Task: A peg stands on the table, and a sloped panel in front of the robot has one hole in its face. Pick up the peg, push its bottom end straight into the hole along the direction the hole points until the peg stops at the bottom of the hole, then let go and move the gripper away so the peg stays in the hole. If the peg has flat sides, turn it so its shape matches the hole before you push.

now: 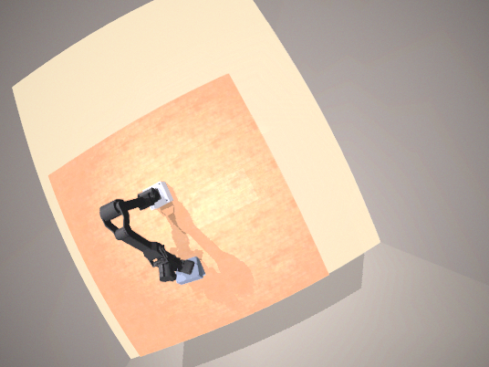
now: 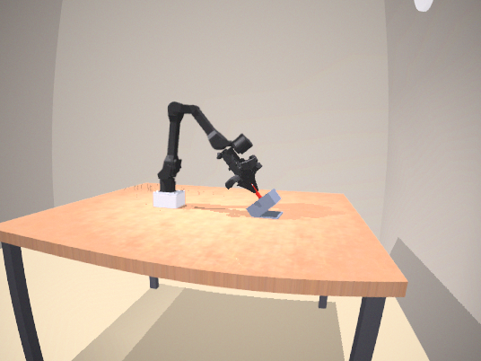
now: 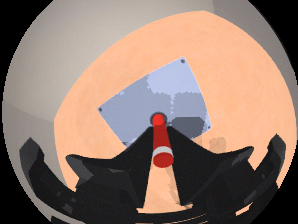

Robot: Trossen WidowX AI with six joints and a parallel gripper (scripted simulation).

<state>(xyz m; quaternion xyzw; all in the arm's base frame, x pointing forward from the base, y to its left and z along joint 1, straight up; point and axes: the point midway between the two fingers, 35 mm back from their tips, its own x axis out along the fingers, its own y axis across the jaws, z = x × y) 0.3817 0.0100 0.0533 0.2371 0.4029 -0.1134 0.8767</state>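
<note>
Right now my gripper tip is 3 cm short of the sloped panel and 4 cm above it. From my gripper tip the other things lie so: red peg (1 cm behind, 1 cm above).
</note>
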